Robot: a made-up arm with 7 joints. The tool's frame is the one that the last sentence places. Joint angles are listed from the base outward.
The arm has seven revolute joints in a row. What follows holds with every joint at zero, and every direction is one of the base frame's.
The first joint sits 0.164 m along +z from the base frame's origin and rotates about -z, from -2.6 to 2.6 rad.
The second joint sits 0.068 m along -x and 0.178 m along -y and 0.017 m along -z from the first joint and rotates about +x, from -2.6 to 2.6 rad.
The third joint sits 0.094 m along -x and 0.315 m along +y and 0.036 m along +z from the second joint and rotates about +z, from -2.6 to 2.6 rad.
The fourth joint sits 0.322 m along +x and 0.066 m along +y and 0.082 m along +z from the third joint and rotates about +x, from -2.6 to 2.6 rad.
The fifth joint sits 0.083 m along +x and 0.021 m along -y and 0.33 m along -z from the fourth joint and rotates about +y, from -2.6 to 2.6 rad.
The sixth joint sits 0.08 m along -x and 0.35 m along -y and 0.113 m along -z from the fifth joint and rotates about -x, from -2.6 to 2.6 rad.
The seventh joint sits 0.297 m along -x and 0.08 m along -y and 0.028 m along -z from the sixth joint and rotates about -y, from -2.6 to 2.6 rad.
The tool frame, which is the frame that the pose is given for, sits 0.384 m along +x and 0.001 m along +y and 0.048 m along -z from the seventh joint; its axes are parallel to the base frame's.
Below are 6 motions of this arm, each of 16 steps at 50 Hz.
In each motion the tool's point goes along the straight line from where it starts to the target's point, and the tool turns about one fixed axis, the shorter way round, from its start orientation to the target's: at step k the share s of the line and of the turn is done. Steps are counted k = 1, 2, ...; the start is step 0. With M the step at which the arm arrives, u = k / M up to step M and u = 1 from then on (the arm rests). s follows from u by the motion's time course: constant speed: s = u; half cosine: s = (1 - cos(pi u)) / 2; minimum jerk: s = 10 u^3 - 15 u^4 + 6 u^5.
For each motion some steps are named. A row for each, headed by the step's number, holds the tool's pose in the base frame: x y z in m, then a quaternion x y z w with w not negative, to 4 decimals.
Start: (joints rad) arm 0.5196 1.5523 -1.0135 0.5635 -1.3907 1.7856 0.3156
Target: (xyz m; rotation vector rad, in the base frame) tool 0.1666 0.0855 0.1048 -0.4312 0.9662 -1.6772
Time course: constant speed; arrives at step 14
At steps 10, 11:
10: 0.1559 0.0898 0.0934 -0.1686 0.4451 -0.7061 0.5244
11: 0.1585 0.0887 0.0962 -0.1720 0.4358 -0.7066 0.5302

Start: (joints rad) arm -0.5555 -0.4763 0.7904 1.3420 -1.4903 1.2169 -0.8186
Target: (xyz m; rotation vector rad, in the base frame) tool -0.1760 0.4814 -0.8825 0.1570 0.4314 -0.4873
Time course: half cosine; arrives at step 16
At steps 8, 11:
8: -0.2055 0.3856 -0.8992 0.0227 0.1842 -0.1302 0.9740
11: -0.1891 0.4388 -0.8899 0.0530 0.1999 -0.1911 0.9595

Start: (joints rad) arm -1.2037 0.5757 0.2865 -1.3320 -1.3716 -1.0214 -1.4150
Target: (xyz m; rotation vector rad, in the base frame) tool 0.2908 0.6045 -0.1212 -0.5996 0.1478 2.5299
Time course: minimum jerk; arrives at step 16
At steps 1, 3, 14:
1: 0.5365 0.5715 0.0623 -0.3005 -0.0864 0.8777 0.3631
3: 0.5251 0.5731 0.0537 -0.2971 -0.0798 0.8813 0.3588
14: 0.2948 0.6040 -0.1182 -0.2233 0.0525 0.9360 0.2671

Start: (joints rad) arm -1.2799 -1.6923 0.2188 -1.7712 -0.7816 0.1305 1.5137
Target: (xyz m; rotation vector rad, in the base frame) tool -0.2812 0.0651 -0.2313 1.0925 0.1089 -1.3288
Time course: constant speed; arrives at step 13
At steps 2, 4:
2: -0.3859 0.0224 -0.0602 0.3543 0.0474 -0.6584 0.6624
4: -0.3668 0.0302 -0.0913 0.3780 0.0476 -0.6461 0.6614

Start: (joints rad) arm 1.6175 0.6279 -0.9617 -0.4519 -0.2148 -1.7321 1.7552
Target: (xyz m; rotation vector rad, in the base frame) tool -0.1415 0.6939 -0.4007 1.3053 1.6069 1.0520
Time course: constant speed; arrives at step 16
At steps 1, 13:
1: -0.2260 0.8330 -0.1393 0.3080 0.5247 0.6649 0.4333
13: -0.1584 0.7217 -0.3484 0.4783 0.6184 0.4704 0.4093

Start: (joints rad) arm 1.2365 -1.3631 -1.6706 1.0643 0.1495 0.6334 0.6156
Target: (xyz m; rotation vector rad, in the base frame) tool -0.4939 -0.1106 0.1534 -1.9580 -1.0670 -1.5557
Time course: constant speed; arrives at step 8
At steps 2, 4, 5, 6, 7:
2: -0.4931 -0.1025 0.1552 -0.7391 -0.3415 -0.5497 0.1867
4: -0.4934 -0.1052 0.1546 -0.7277 -0.3557 -0.5532 0.1945
5: -0.4935 -0.1066 0.1543 -0.7219 -0.3628 -0.5548 0.1983
6: -0.4936 -0.1079 0.1540 -0.7161 -0.3698 -0.5564 0.2022
7: -0.4938 -0.1093 0.1537 -0.7101 -0.3768 -0.5580 0.2060

